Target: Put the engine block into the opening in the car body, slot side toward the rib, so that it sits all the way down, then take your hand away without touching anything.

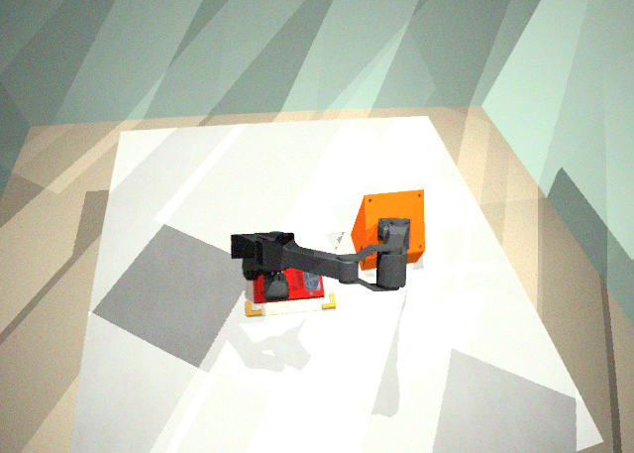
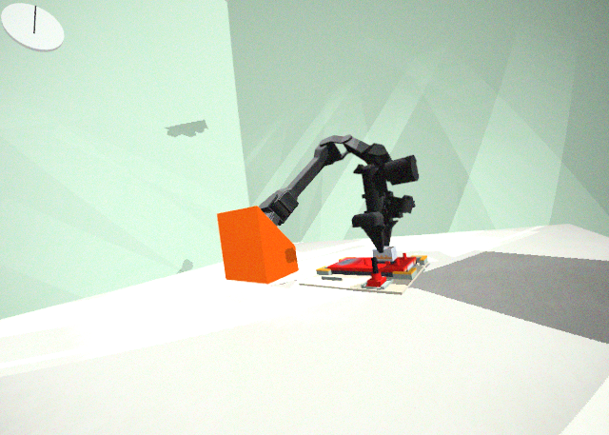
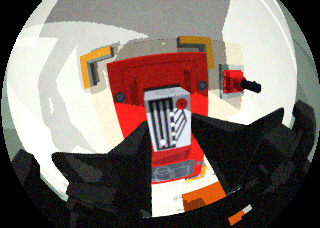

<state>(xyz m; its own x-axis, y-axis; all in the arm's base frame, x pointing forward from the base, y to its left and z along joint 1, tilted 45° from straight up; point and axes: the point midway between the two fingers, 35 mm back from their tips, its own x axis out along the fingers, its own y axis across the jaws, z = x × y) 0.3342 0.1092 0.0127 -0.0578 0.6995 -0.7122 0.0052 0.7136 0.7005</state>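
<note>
The engine block lies 1 cm below my gripper tip. From my gripper tip the other things lie so: black post (11 cm to the right, 2 cm below, 2 cm ahead).
</note>
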